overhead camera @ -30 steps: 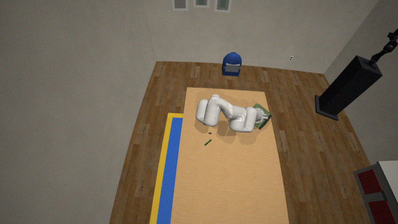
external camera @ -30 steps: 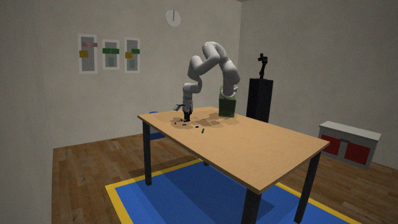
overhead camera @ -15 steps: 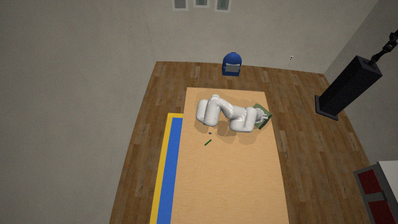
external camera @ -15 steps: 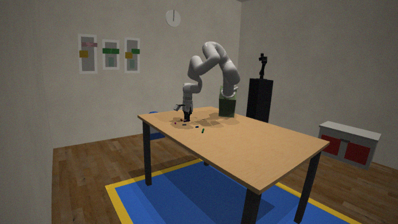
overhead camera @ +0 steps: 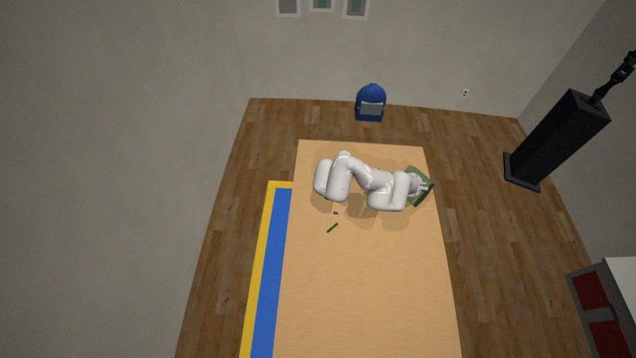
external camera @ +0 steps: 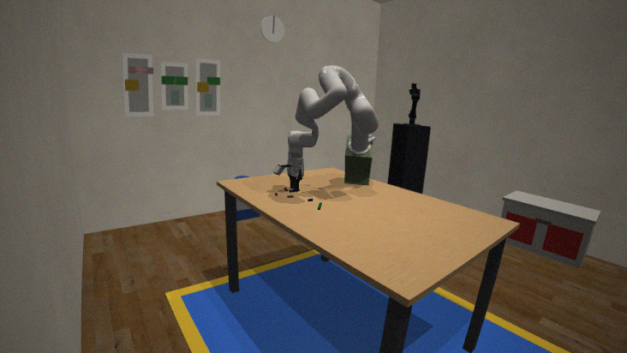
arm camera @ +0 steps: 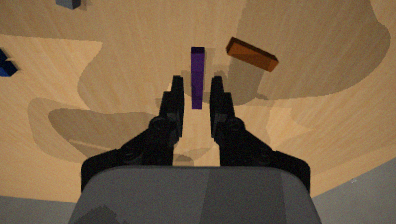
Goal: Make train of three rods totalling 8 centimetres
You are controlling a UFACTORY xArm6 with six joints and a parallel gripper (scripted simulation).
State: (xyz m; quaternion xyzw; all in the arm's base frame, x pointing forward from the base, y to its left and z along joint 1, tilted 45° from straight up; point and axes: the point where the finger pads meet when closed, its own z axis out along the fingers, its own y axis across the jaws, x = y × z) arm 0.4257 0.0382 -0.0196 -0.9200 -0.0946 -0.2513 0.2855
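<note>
My hand is 3 cm above the purple rod. Round my hand: magenta rod 11 cm ahead, 5 cm to the left, 3 cm below; orange rod 4 cm ahead, 3 cm to the right, 3 cm below; grey rod 4 cm ahead, 10 cm to the left, 3 cm below.
</note>
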